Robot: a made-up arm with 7 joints. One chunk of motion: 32 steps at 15 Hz.
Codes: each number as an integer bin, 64 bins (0 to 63) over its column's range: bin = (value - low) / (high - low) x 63, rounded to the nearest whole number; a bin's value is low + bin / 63 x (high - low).
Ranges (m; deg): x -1.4..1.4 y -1.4..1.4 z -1.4..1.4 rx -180..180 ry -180..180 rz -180..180
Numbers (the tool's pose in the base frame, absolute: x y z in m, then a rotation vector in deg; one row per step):
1: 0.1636 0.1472 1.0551 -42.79 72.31 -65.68
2: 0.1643 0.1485 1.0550 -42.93 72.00 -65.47
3: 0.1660 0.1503 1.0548 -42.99 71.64 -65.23
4: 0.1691 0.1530 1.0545 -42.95 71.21 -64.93
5: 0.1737 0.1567 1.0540 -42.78 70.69 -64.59
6: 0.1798 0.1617 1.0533 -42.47 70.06 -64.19
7: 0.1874 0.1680 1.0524 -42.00 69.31 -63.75
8: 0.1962 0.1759 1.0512 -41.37 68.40 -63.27
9: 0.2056 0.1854 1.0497 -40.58 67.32 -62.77
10: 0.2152 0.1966 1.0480 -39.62 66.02 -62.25
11: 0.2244 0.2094 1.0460 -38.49 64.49 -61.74
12: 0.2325 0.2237 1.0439 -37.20 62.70 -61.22
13: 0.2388 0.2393 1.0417 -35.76 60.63 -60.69
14: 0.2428 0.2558 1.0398 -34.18 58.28 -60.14
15: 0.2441 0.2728 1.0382 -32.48 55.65 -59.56
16: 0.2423 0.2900 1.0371 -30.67 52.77 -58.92
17: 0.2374 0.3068 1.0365 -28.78 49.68 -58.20
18: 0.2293 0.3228 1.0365 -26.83 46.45 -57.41
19: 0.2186 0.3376 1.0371 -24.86 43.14 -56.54
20: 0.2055 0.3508 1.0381 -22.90 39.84 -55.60
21: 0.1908 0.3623 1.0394 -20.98 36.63 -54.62
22: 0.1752 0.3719 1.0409 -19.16 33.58 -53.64
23: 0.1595 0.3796 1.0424 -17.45 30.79 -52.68
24: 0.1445 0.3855 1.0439 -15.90 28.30 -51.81
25: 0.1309 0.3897 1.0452 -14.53 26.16 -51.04
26: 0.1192 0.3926 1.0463 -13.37 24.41 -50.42
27: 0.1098 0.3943 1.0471 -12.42 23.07 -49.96
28: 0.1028 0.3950 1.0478 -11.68 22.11 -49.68
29: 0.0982 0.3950 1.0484 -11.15 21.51 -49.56
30: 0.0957 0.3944 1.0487 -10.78 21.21 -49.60
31: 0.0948 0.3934 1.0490 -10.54 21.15 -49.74
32: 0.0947 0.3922 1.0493 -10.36 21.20 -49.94
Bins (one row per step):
1: 35 35 55 24 44 20
2: 35 35 55 24 44 20
3: 35 35 55 24 44 20
4: 35 35 55 24 44 20
5: 35 35 55 24 44 20
6: 36 35 55 24 44 20
7: 36 35 55 24 44 20
8: 36 35 55 24 43 20
9: 36 36 55 24 43 21
10: 36 36 55 25 43 21
11: 37 36 55 25 43 21
12: 37 37 55 25 42 21
13: 37 37 55 25 42 21
14: 37 37 55 26 42 21
15: 37 38 55 26 41 21
16: 37 38 55 26 41 21
17: 37 38 55 26 40 21
18: 37 39 55 27 40 21
19: 36 39 55 27 39 22
20: 36 39 55 27 38 22
21: 36 40 55 28 38 22
22: 35 40 55 28 37 22
23: 35 40 55 28 37 22
24: 35 40 55 29 36 22
25: 34 40 55 29 36 23
26: 34 40 55 29 36 23
27: 34 40 55 29 36 23
28: 34 40 55 29 35 23
29: 34 40 55 30 35 23
30: 34 40 55 30 35 23
31: 34 40 55 30 35 23
32: 34 40 55 30 35 23

